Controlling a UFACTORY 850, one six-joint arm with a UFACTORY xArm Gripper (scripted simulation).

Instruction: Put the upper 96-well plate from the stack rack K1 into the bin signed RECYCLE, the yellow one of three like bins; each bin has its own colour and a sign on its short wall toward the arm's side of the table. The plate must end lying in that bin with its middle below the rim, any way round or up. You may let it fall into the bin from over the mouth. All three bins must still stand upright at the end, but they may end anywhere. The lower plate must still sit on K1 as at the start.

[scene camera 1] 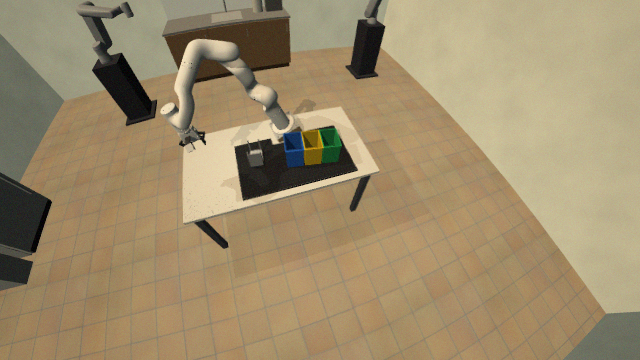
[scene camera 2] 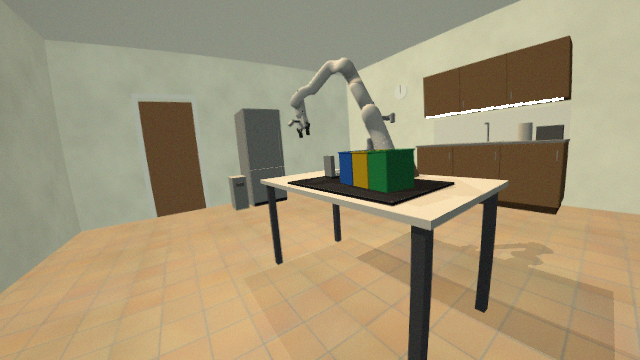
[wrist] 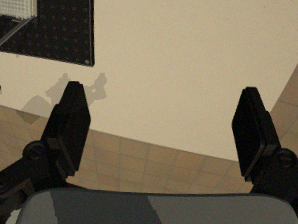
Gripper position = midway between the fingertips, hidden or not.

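Observation:
I can see my gripper (wrist: 162, 102), and there's a green bin (scene camera 2: 389, 171) as well. The bin doesn't show in the wrist view, it's out of frame there.

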